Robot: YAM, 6 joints.
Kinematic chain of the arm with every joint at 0, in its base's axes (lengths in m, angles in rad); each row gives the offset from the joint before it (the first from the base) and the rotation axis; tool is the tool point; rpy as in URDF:
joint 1: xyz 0 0 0.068 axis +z
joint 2: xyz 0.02 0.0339 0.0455 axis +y
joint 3: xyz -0.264 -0.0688 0 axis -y
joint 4: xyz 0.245 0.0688 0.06 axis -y
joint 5: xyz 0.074 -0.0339 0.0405 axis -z
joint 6: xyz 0.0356 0 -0.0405 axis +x
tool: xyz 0 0 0 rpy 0 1.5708 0
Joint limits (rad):
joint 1: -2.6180..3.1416
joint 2: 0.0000..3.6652
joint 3: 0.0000..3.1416
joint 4: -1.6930..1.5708
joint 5: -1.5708..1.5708
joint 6: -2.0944..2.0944
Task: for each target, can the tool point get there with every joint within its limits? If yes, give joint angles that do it. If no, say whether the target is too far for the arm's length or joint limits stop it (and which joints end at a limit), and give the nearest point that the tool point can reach.
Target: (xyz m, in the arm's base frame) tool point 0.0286 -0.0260 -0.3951
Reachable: no: joint limits stop it (at a limit: joint 2) | nearest point 0.0536 -0.0487 -0.3345 | short by 0.069 m
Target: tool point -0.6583 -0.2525 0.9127
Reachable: no: too far | nearest point -0.3711 -0.2046 0.5905 | short by 0.434 m
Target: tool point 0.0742 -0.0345 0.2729
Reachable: yes | joints -0.8454 0.3782 0.5918 -0.7979 -1.1591 -0.5810
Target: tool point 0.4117 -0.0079 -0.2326
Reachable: yes | joints -0.0271 3.1790 1.7991 0.0167 -0.0903 -0.1710
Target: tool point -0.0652 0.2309 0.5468
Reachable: yes | joints 1.9323 1.3139 1.4291 0.9530 0.6198 -1.4971
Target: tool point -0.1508 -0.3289 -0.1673
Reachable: yes | joints -1.9419 2.8985 1.3475 0.1783 0.6408 0.7547
